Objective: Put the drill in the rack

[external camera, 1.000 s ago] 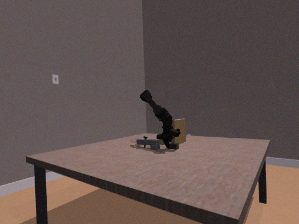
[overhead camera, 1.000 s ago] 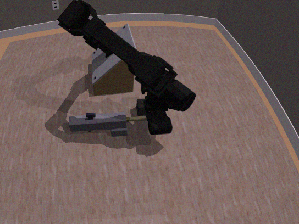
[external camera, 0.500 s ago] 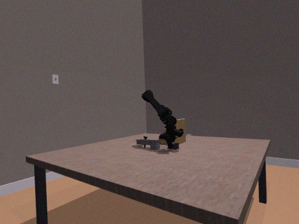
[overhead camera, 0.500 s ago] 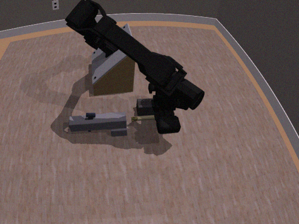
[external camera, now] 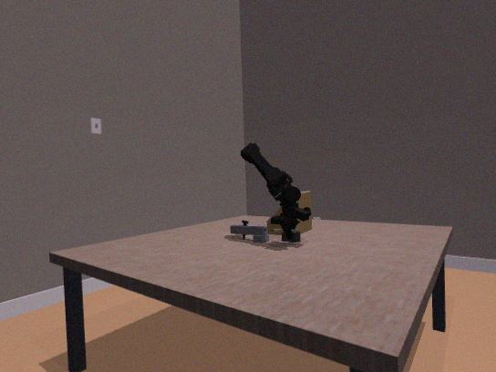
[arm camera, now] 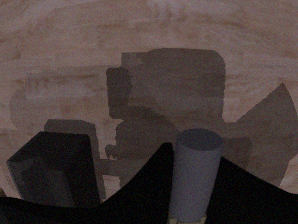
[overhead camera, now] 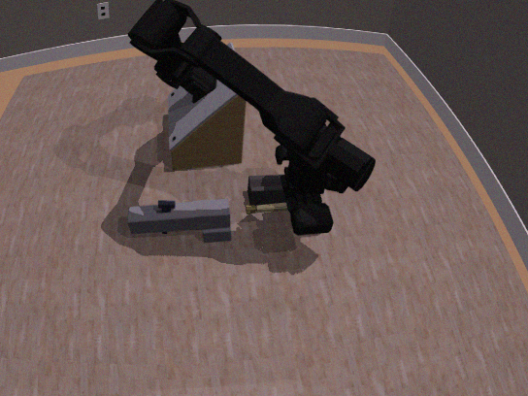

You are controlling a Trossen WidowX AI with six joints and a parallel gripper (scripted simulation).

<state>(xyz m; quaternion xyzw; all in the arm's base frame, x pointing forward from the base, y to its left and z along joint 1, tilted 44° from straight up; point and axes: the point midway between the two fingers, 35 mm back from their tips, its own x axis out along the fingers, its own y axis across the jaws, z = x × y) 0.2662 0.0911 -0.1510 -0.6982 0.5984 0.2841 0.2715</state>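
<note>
Now: the short bit 40 mm to the right of my gripper tip and 30 mm above it. Round my gripper tip: dark rack (70 mm behind, 40 mm to the right); then grey housing block (200 mm to the right, 10 mm ahead, 10 mm above); then dark key (230 mm to the right, 30 mm above, 20 mm ahead).
</note>
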